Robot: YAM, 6 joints.
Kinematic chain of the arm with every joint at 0, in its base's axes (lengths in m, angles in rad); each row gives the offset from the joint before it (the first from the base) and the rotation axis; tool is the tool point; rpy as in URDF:
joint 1: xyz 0 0 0.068 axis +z
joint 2: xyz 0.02 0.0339 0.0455 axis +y
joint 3: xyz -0.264 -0.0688 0 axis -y
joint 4: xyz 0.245 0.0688 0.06 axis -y
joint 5: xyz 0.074 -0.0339 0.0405 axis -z
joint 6: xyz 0.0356 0 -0.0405 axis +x
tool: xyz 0 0 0 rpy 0 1.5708 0
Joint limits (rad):
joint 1: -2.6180..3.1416
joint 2: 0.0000..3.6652
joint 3: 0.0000..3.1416
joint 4: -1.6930..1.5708
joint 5: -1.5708..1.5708
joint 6: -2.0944..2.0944
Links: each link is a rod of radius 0.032 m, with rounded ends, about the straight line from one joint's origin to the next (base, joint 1, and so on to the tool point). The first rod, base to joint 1, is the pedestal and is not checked.
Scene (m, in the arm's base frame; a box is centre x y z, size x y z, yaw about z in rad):
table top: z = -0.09
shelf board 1: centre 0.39 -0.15 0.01 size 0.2 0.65 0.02 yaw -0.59
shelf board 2: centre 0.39 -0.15 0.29 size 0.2 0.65 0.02 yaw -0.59
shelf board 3: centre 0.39 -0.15 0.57 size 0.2 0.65 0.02 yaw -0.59
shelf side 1: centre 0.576 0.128 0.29 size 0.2 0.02 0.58 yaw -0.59
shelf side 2: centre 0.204 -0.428 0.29 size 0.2 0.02 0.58 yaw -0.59
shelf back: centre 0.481 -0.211 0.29 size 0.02 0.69 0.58 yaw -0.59
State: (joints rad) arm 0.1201 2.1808 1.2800 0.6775 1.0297 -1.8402
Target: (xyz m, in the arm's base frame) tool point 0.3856 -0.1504 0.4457
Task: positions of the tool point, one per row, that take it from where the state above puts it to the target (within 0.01 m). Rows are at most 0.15 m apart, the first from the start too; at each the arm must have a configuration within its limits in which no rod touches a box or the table.
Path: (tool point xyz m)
1: 0.3933 0.0858 0.1585
2: 0.3153 0.1223 0.1546
3: 0.3220 0.0704 0.2592
4: 0.2855 0.0136 0.3602
5: 0.2069 -0.0307 0.4457
6: 0.2685 -0.0572 0.4624
7: 0.3302 -0.0973 0.4626
8: 0.3856 -0.1504 0.4457

